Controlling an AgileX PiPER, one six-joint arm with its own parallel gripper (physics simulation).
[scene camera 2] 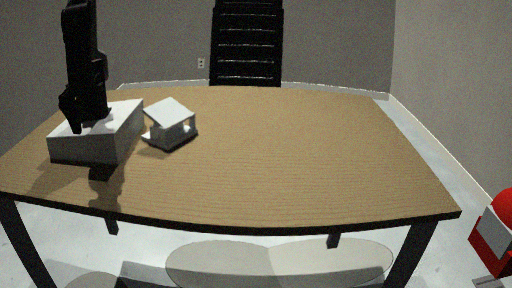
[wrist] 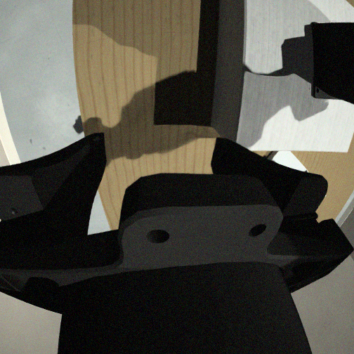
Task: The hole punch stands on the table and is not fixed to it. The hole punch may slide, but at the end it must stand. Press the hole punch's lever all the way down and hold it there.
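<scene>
The white hole punch stands upright on the table, right of the white box. Its lever plate is raised and slanted, with a gap above the base. In the wrist view a small white part of the hole punch shows beyond the right finger; the rest is hidden. My gripper points down, with its fingers wide apart and the table showing between them. It is left of the hole punch in the scene view, apart from it. One finger shows there in front of the box; the other cannot be made out.
The white box stands at the left of the wooden table. The black arm base is on the box. A black slatted chair back is behind the table. A red object is at the far right.
</scene>
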